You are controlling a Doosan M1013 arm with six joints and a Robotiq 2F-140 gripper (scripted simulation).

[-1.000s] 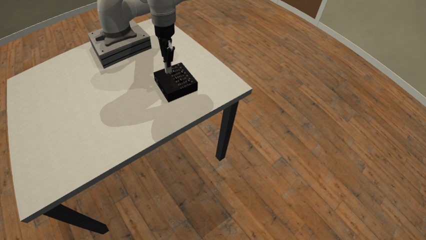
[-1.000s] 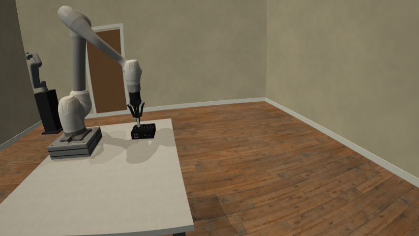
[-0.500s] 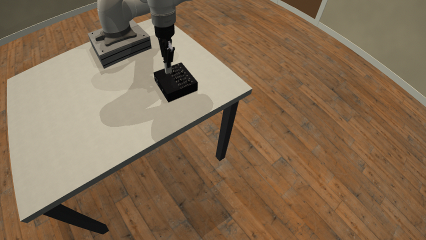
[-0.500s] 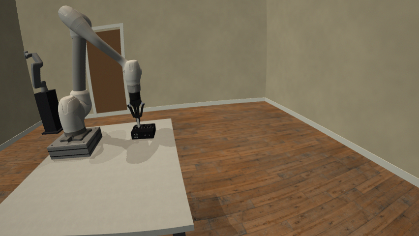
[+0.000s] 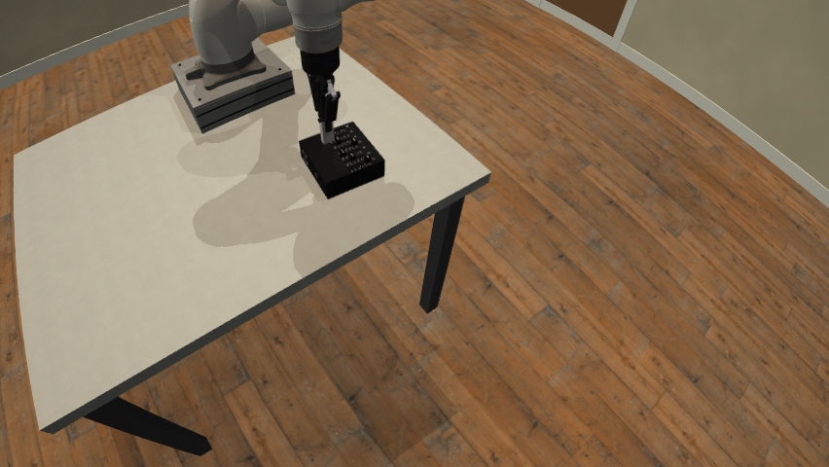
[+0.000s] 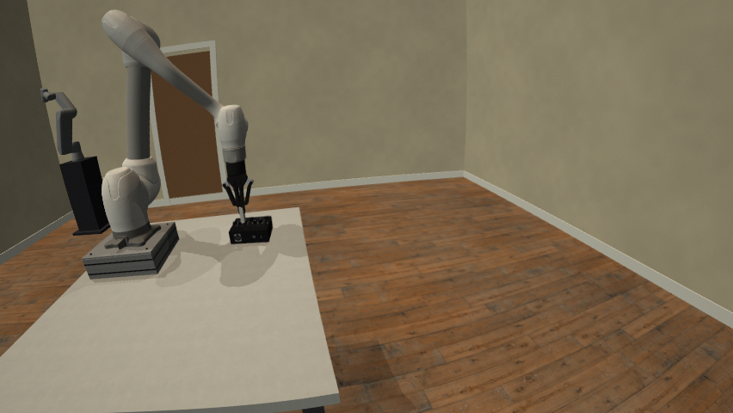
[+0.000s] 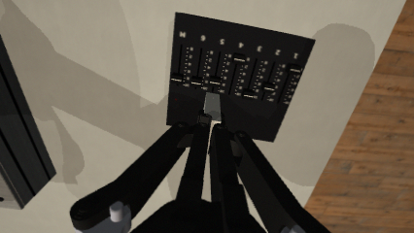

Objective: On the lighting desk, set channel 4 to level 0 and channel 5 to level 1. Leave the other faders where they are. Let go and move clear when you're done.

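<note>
Now: the channel 5 fader cap 20 mm to the left of my hand and 40 mm below it. Also, from my hand: channel 4 fader cap 20 mm ahead, 60 mm to the left, 40 mm below; channel 2 fader cap 70 mm ahead, 30 mm to the left, 40 mm below; channel 3 fader cap 40 mm ahead, 10 mm to the left, 40 mm below.
</note>
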